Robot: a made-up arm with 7 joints.
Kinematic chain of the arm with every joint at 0, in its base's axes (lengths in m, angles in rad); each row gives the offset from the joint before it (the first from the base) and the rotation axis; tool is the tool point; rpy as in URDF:
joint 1: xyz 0 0 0.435 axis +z
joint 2: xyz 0 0 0 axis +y
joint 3: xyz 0 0 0.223 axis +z
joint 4: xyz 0.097 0 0 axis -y
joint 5: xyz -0.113 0 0.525 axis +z
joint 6: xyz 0 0 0 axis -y
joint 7: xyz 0.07 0 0 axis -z
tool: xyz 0 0 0 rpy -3.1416 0 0
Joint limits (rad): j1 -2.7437..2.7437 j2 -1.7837..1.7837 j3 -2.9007..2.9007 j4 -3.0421..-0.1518 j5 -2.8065..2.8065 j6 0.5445..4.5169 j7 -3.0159..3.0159
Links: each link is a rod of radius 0.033 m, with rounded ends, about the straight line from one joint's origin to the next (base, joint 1, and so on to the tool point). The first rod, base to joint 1, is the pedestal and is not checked.
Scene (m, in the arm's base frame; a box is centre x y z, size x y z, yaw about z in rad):
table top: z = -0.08
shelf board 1: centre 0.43 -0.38 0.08 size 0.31 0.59 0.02 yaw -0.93
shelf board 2: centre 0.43 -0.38 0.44 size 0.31 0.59 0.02 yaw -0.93
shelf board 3: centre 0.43 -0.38 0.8 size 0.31 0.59 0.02 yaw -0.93
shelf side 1: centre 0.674 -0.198 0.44 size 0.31 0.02 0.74 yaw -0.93
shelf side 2: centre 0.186 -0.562 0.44 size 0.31 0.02 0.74 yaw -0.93
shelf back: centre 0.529 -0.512 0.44 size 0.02 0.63 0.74 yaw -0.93
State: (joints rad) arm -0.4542 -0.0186 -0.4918 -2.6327 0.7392 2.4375 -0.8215
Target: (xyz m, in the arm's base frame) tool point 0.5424 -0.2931 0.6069
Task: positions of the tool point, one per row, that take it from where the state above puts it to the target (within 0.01 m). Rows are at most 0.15 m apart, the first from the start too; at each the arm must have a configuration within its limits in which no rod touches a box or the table.
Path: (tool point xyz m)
1: 0.3304 -0.3584 0.2406
2: 0.3694 -0.2728 0.2404
3: 0.3870 -0.1828 0.2413
4: 0.3830 -0.0935 0.2425
5: 0.4138 -0.0790 0.3270
6: 0.4242 -0.0742 0.4214
7: 0.4122 -0.0742 0.5172
8: 0.3789 -0.0739 0.6069
9: 0.4405 -0.1275 0.6275
10: 0.4980 -0.2032 0.6273
11: 0.5424 -0.2931 0.6069

